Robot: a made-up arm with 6 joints. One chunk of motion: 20 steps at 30 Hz.
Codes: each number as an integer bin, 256 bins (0 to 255) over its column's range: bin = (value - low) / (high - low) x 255, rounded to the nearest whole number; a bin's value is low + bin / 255 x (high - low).
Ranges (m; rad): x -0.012..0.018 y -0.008..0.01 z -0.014..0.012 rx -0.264..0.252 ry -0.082..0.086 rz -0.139..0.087
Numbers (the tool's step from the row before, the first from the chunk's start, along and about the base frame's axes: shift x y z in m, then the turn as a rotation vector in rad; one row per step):
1: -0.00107 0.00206 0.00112 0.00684 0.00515 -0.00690
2: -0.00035 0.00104 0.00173 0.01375 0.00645 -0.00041
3: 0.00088 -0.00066 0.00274 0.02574 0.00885 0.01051
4: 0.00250 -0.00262 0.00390 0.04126 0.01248 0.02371
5: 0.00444 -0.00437 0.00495 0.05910 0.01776 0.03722
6: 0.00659 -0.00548 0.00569 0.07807 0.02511 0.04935
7: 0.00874 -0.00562 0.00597 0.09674 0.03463 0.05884
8: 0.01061 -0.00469 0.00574 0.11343 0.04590 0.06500
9: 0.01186 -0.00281 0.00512 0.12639 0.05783 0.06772
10: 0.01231 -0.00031 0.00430 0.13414 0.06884 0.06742
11: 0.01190 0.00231 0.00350 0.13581 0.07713 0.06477
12: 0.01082 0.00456 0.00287 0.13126 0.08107 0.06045
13: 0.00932 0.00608 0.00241 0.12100 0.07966 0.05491
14: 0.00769 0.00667 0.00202 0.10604 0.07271 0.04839
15: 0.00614 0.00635 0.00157 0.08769 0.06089 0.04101
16: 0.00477 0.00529 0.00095 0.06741 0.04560 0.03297
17: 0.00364 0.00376 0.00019 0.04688 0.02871 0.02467
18: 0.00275 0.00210 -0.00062 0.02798 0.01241 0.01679
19: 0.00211 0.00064 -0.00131 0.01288 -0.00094 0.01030
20: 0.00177 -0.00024 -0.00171 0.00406 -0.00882 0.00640
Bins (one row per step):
1: 93 143 148 134 132 149
2: 99 128 154 137 134 156
3: 109 104 164 143 138 169
4: 123 76 176 151 143 184
5: 140 51 186 160 151 199
6: 158 36 193 169 163 213
7: 176 34 196 178 177 223
8: 192 47 194 187 194 230
9: 203 74 188 193 212 233
10: 207 109 179 197 229 233
11: 203 146 172 198 242 230
12: 194 178 165 195 248 225
13: 181 199 161 190 245 219
14: 167 208 157 183 235 211
15: 154 203 153 174 217 203
16: 143 188 147 164 194 194
17: 133 167 139 154 168 185
18: 125 143 131 144 143 176
19: 120 122 124 137 123 168
20: 117 110 121 132 111 164

